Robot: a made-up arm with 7 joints.
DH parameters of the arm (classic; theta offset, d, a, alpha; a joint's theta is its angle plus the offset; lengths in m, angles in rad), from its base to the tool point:
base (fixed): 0 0 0 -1.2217
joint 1: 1.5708 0 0 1.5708
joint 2: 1.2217 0 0 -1.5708
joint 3: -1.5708 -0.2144 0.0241 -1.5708
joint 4: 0 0 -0.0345 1.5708
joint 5: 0 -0.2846 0 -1.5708
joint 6: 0 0 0 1.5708
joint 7: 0 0 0 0
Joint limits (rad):
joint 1: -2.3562..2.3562
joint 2: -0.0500..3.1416
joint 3: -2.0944..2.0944
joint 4: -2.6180..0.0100
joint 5: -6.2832..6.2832
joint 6: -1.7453..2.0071
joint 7: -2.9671..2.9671
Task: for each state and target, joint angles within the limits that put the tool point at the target. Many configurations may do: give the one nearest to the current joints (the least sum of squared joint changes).
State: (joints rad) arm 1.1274 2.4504 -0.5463 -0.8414 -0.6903 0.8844 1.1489
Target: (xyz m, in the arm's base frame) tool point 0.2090 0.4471 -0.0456
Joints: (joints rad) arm 1.8206 2.5839 -0.3583 -0.5652 -0.6903 0.8844 1.1489
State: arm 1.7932 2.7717 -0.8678 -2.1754 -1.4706 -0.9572 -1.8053
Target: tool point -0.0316 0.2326 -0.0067
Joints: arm 1.2324 3.1416 -1.2648 -2.4405 -1.4706 -0.9572 -1.8053
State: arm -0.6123 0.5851 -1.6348 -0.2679 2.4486 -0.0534 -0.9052
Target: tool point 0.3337 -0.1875 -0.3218
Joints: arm -0.9447 -0.0365 -1.5483 -0.4287 2.4486 -0.0534 -0.9052
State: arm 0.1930 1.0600 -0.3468 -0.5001 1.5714 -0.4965 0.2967
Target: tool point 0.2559 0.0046 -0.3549
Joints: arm -0.0624 0.4851 -0.6088 -1.2716 1.5714 -0.4965 0.2967
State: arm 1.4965 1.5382 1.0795 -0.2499 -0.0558 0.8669 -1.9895
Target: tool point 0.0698 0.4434 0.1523
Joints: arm 1.3793 1.5598 1.4759 -0.9158 -0.0558 0.8669 -1.9895
